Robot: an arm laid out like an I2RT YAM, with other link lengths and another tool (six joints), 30 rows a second.
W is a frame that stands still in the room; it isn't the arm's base.
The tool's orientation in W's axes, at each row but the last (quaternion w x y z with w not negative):
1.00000, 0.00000, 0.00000, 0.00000
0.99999, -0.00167, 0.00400, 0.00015
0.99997, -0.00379, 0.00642, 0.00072
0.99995, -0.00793, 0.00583, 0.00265
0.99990, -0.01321, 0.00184, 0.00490
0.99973, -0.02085, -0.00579, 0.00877
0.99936, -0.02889, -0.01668, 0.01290
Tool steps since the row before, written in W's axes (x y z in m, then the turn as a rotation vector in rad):
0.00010, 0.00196, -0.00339, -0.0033, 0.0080, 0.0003
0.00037, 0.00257, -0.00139, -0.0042, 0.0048, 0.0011
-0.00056, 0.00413, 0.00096, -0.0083, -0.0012, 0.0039
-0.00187, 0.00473, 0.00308, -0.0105, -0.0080, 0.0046
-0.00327, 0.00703, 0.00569, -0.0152, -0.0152, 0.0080
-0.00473, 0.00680, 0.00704, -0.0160, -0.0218, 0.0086
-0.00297, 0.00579, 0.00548, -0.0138, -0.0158, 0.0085
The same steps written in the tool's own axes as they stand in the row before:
0.00010, 0.00196, -0.00339, -0.0033, 0.0080, 0.0003
0.00038, 0.00257, -0.00138, -0.0042, 0.0048, 0.0011
-0.00057, 0.00412, 0.00098, -0.0084, -0.0012, 0.0038
-0.00188, 0.00469, 0.00313, -0.0106, -0.0080, 0.0044
-0.00322, 0.00691, 0.00586, -0.0154, -0.0153, 0.0075
-0.00453, 0.00658, 0.00737, -0.0163, -0.0219, 0.0079
-0.00263, 0.00553, 0.00590, -0.0139, -0.0159, 0.0080

